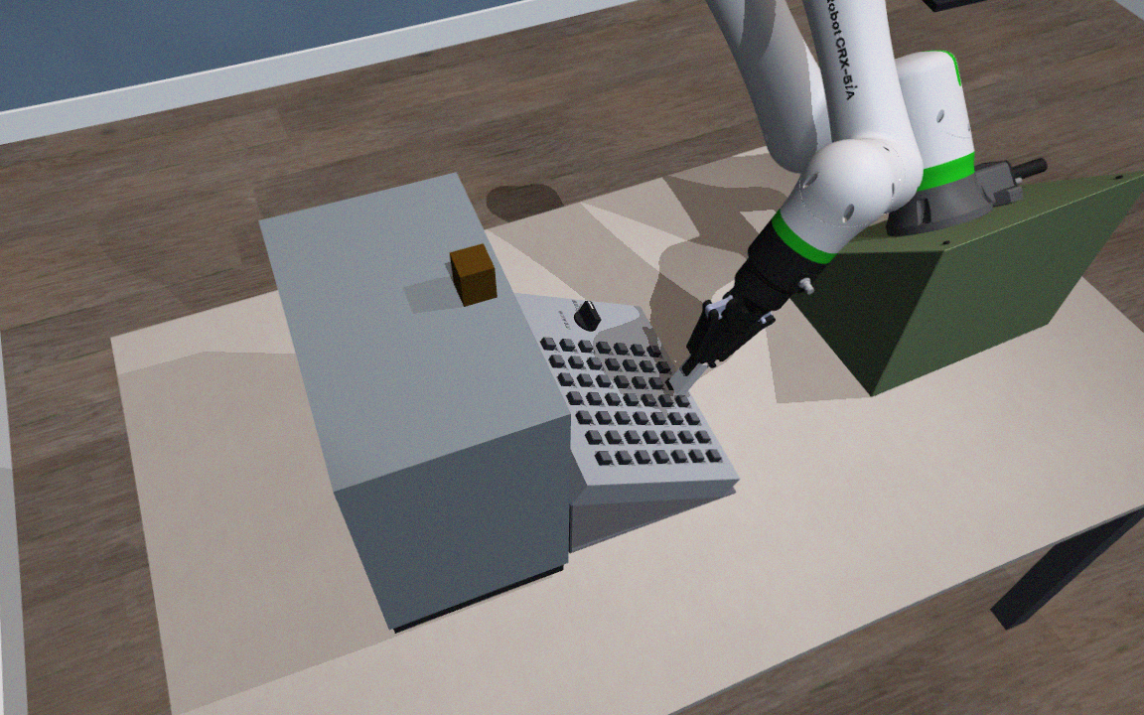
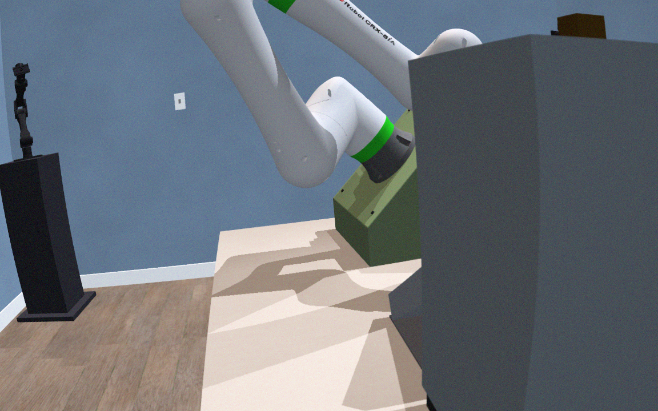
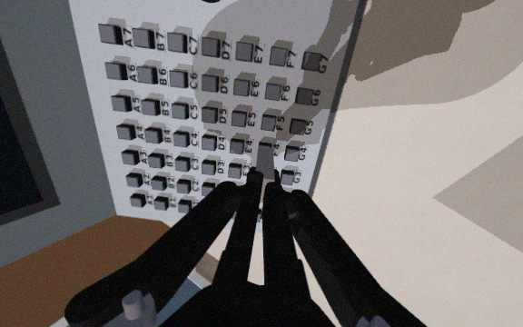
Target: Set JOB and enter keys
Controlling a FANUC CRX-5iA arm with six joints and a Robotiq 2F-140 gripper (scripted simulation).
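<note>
Now: hand 120 mm short of the C5 key and 30 mm to the left of it. Round my hand: selector knob: 100 mm ahead, 160 mm to the right, 10 mm below.
</note>
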